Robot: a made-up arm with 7 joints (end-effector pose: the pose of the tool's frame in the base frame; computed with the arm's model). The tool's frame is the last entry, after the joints. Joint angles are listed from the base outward.
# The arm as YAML. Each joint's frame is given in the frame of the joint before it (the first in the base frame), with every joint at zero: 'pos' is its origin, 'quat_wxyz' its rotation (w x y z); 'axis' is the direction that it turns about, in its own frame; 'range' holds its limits. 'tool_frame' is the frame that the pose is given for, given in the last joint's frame.
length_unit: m
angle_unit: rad
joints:
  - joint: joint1
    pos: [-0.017, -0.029, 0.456]
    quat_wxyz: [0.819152, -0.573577, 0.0, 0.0]
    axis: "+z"
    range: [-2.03, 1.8]
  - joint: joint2
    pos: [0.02, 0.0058, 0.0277]
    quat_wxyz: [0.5, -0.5, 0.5, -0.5]
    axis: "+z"
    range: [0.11, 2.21]
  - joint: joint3
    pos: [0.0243, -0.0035, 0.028]
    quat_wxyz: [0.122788, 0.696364, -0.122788, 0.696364]
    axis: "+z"
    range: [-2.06, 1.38]
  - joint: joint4
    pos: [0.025, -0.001, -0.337]
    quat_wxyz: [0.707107, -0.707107, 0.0, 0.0]
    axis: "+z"
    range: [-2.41, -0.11]
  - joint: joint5
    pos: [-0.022, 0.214, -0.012]
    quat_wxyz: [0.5, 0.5, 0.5, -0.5]
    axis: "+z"
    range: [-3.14, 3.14]
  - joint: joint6
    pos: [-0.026, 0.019, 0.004]
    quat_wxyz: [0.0, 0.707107, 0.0, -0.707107]
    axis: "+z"
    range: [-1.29, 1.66]
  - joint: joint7
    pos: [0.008, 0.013, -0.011]
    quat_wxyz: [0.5, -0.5, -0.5, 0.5]
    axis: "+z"
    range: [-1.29, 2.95]
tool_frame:
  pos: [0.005, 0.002, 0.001]
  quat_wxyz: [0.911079, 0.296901, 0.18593, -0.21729]
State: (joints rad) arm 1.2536 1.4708 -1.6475 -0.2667 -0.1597 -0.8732 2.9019
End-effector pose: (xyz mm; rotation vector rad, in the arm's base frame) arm -301.4 453.0 486.0 -0.6935 0.6618 -2.1137
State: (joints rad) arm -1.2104 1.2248 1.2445 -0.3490 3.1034 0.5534 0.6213
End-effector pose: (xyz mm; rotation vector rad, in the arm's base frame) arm 290.0 409.2 598.9 0.3431 -1.8952 1.8503
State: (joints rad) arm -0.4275 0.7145 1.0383 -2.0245 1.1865 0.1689 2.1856
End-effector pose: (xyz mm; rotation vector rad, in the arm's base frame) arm 202.0 278.2 480.8 1.5963 -1.9194 0.9430
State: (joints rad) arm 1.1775 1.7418 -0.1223 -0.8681 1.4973 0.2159 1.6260
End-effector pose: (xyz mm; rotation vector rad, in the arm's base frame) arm -46.0 515.4 394.3 1.4093 0.8863 -1.6553
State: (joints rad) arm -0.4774 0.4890 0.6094 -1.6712 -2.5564 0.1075 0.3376
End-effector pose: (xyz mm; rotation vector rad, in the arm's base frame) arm 348.3 192.2 384.2 0.3293 -1.8290 0.9473
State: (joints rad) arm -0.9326 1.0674 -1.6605 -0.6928 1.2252 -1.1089 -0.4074
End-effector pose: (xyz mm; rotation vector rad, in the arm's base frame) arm 402.1 291.4 298.6 -1.2422 -0.3467 0.5373
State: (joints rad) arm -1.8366 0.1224 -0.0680 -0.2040 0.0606 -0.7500 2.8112
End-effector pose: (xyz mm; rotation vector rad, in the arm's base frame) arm 455.6 -204.5 653.7 1.0276 -2.4619 0.1002
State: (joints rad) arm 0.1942 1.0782 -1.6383 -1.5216 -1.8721 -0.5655 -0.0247
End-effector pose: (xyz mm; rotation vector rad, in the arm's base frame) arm -91.9 173.1 84.9 0.0906 0.8299 -1.0689
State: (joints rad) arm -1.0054 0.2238 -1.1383 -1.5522 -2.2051 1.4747 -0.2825
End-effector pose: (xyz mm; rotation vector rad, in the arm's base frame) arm 304.1 -217.8 311.5 -0.8147 -2.3784 0.3378
